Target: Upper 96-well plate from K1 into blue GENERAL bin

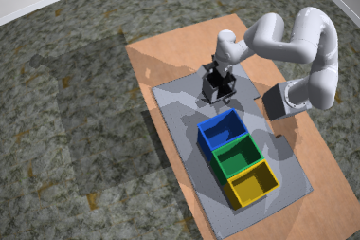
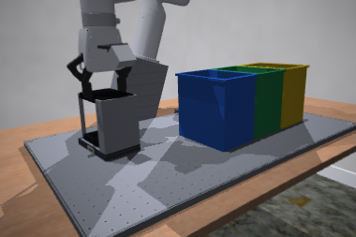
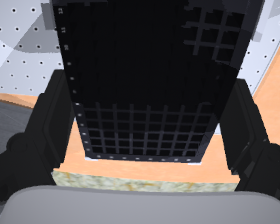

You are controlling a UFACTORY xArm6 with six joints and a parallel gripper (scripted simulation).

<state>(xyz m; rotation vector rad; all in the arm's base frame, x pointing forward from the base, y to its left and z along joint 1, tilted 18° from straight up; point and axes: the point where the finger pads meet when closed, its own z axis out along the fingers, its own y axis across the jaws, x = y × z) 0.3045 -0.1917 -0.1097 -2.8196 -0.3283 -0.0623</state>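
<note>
Now: the blue bin 28 cm to the left of my hand, 8 cm ahead of it and 6 cm below it. The rest, counted from my hand: yellow bin (53 cm to the left, 6 cm below, 2 cm ahead); green bin (40 cm to the left, 6 cm below, 5 cm ahead).
</note>
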